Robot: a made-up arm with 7 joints. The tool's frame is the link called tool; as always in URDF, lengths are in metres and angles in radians.
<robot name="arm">
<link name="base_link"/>
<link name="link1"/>
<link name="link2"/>
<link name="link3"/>
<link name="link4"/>
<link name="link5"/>
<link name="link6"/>
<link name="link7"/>
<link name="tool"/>
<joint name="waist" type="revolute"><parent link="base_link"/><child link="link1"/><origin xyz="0.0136 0.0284 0.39" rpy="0 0 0"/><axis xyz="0 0 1"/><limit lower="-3.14" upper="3.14" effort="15" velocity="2.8"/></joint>
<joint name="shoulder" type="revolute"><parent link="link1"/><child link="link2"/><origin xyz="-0.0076 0.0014 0.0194" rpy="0 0 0"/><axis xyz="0 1 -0.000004"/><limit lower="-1.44" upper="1.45" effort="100" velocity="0.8"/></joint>
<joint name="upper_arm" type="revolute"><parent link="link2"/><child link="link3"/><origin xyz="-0.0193 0.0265 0.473" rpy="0 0 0"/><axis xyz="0 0 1"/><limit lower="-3.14" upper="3.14" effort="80" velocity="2.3"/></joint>
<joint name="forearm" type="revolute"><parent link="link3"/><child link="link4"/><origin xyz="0.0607 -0.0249 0.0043" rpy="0 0 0"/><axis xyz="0 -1 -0.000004"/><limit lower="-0.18" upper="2.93" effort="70" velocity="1.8"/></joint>
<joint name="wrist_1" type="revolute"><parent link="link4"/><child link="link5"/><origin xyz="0.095 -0.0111 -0.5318" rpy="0 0 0"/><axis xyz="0 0.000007 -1"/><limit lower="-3.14" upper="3.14" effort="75" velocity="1.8"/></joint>
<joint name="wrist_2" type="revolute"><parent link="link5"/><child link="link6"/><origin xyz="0.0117 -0.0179 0.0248" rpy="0 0 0"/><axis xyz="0 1 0.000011"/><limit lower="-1.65" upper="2.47" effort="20" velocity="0.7"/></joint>
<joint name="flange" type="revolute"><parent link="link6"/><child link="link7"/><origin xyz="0.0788 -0.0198 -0.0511" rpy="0 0 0"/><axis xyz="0 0.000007 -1"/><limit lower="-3.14" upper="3.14" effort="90" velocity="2.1"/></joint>
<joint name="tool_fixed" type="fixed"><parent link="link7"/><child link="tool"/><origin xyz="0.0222 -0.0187 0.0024" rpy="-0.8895 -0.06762 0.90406"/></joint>
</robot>
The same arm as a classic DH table. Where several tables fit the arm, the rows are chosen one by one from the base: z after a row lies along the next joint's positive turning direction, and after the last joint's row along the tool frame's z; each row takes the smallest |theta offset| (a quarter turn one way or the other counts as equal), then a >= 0, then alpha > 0; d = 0 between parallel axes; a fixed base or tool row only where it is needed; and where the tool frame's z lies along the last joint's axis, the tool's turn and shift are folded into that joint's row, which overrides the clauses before.
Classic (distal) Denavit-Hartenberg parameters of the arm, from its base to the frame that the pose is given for. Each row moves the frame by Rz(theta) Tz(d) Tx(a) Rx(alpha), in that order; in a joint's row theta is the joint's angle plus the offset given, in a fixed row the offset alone. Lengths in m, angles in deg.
base (fixed): d 0; theta offset 64.41; a 0.0315; alpha 0
waist: d 0.4094; theta offset -64.41; a -0.0076; alpha -90
shoulder: d 0.0279; theta offset 0; a -0.0193; alpha 90
upper_arm: d 0.4773; theta offset 0; a 0.0607; alpha 90
forearm: d 0.036; theta offset 0; a 0.095; alpha 90
wrist_1: d 0.507; theta offset 0; a 0.0117; alpha 90
wrist_2: d -0.0377; theta offset 0; a 0.0788; alpha -90
flange: d 0.0253; theta offset -54.93; a -0.0026; alpha 128.93
tool (fixed): d -0.0372; theta offset -4.98; a 0; alpha 0
Joint limits (deg, base to tool): -179.91..179.91 -82.51..83.08 -179.91..179.91 -10.31..167.88 -179.91..179.91 -94.54..141.52 -179.91..179.91

